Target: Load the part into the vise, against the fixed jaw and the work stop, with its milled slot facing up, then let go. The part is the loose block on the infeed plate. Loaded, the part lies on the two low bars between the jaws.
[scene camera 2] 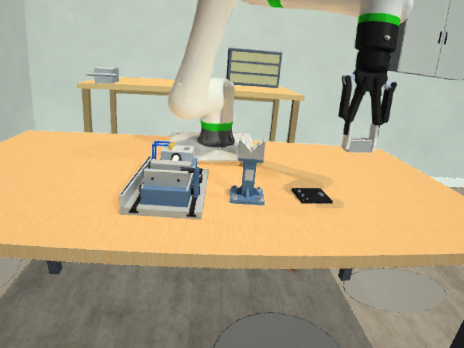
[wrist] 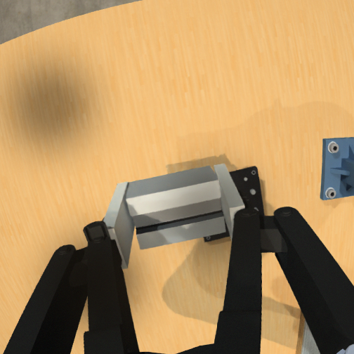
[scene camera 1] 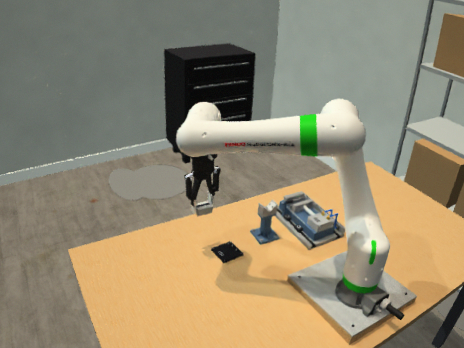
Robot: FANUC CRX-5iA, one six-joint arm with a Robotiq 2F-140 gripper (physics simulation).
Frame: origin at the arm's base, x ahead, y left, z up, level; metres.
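Seen in the pictures: gripper, fingertip midpoint: (scene camera 2: 358, 149) (scene camera 1: 202, 209); arm's base, link origin: (scene camera 2: 216, 141) (scene camera 1: 355, 294).
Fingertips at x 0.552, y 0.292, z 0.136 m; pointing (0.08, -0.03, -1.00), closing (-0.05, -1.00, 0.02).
Offsets run from my fingertips to a thing's middle. Level surfaces: height alone.
My gripper (scene camera 1: 202, 204) (scene camera 2: 361, 141) (wrist: 173, 190) points down and is shut on the grey block @(dx -0.009, dy +0.001, dz +0.010 m) (scene camera 1: 203, 209) (scene camera 2: 361, 146) (wrist: 175, 200), one fingertip pad at each end. The block is high above the table. A dark groove runs along its length on the side facing the wrist camera. The black infeed plate @(dx -0.095, dy -0.058, dz -0.166 m) (scene camera 1: 227, 251) (scene camera 2: 312, 195) (wrist: 251, 183) lies below, with no block on it. The vise @(dx -0.119, dy -0.452, dz -0.120 m) (scene camera 1: 320, 231) (scene camera 2: 165, 195) stands on its grey base, well away from the gripper; its low bars are hard to make out. It does not show in the wrist view.
A blue stand (scene camera 1: 265, 227) (scene camera 2: 248, 175) (wrist: 328, 170) with a V-shaped grey top stands between the infeed plate and the vise. The arm's grey base plate (scene camera 1: 320, 287) is on the table @(dz -0.169 m) (scene camera 1: 165, 290). Blue and yellow fittings rise at one end of the vise.
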